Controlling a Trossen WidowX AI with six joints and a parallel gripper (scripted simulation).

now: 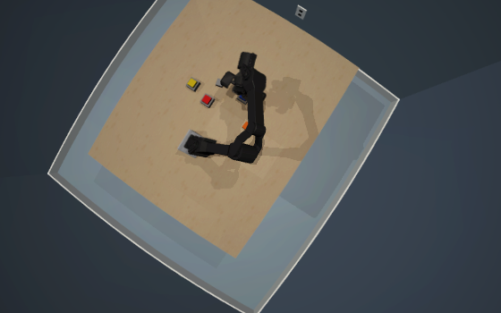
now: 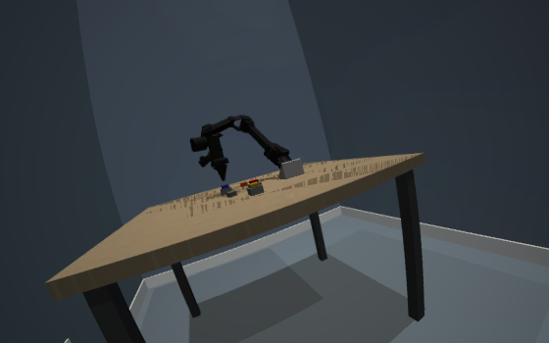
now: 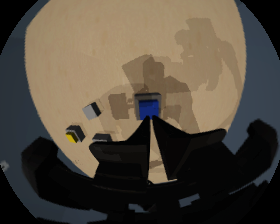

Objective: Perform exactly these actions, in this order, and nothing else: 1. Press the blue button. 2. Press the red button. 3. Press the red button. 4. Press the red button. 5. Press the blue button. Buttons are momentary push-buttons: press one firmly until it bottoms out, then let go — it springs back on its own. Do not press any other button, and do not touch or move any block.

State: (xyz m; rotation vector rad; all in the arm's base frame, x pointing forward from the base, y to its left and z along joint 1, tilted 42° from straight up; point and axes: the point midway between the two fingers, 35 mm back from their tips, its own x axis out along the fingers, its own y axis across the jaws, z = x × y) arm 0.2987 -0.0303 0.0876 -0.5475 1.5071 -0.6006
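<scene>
Right now the blue button is 30 mm below my gripper tip. Round my gripper tip: orange block 110 mm behind, 80 mm to the right, 50 mm below; red button 140 mm to the left, 100 mm behind, 30 mm below; grey block 130 mm to the left, 50 mm below.
</scene>
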